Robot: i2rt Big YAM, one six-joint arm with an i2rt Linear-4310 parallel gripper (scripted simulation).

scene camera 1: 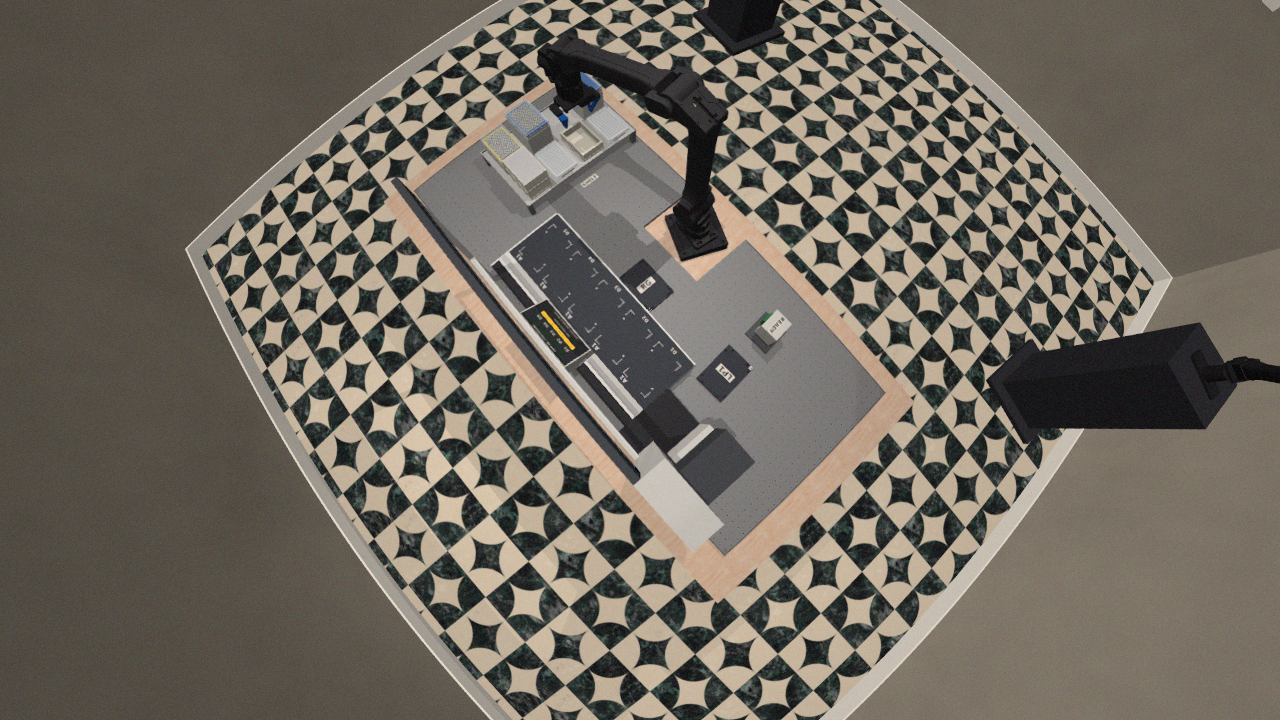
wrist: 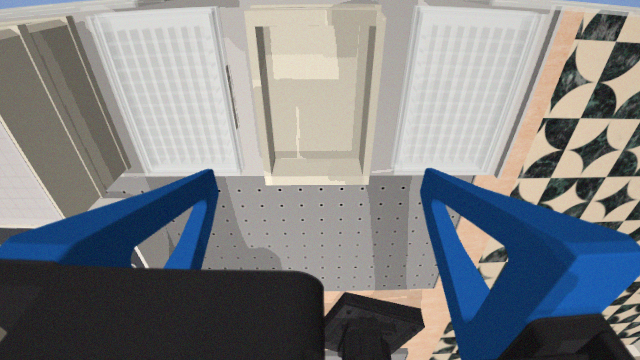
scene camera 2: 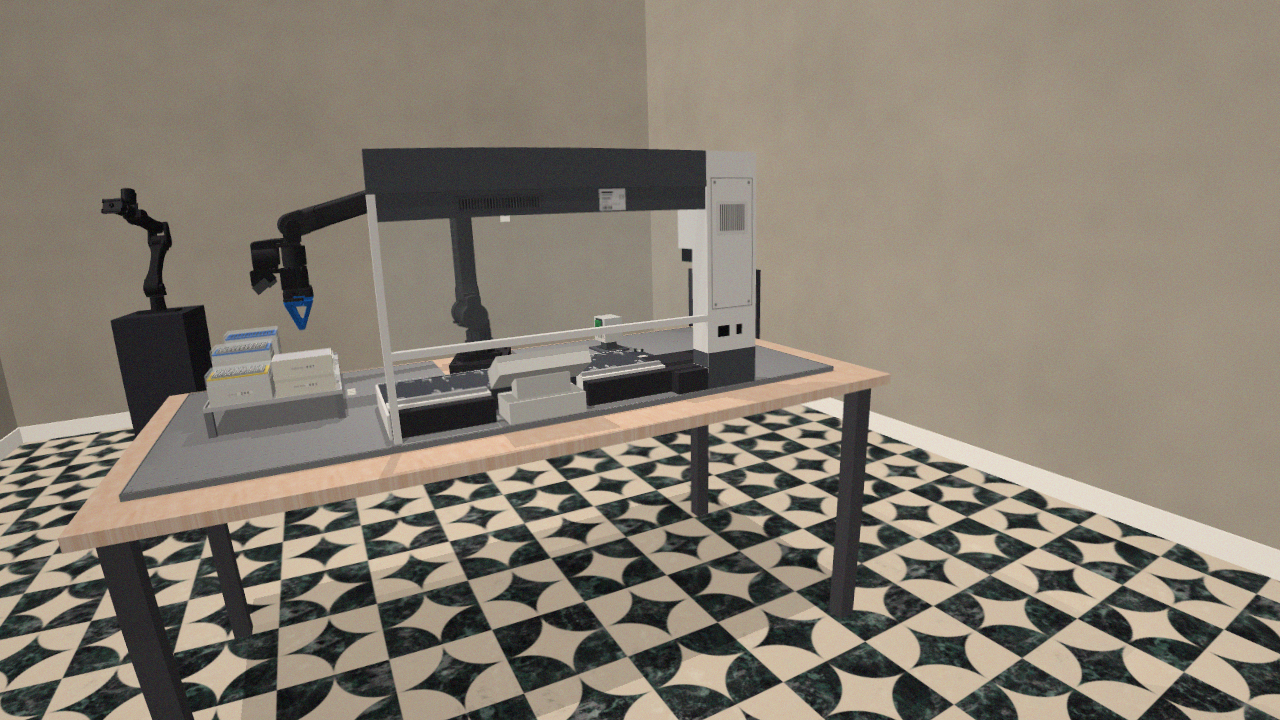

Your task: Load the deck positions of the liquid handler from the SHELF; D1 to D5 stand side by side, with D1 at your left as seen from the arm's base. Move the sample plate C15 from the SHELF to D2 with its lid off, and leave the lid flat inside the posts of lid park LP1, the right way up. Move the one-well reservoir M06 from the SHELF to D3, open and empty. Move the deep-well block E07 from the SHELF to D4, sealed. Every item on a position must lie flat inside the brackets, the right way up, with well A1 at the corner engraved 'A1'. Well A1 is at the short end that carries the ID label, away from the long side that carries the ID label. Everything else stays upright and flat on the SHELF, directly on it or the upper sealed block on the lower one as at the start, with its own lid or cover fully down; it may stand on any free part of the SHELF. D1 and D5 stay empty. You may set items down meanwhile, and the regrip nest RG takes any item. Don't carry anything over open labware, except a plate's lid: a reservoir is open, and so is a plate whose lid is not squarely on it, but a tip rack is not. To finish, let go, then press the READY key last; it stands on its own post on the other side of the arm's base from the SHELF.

Note:
The pictures show: the gripper, a clear plate lid, a shelf, a regrip nest RG, a frame post and a tower.
The gripper also shows in scene camera 1 and in the wrist view.

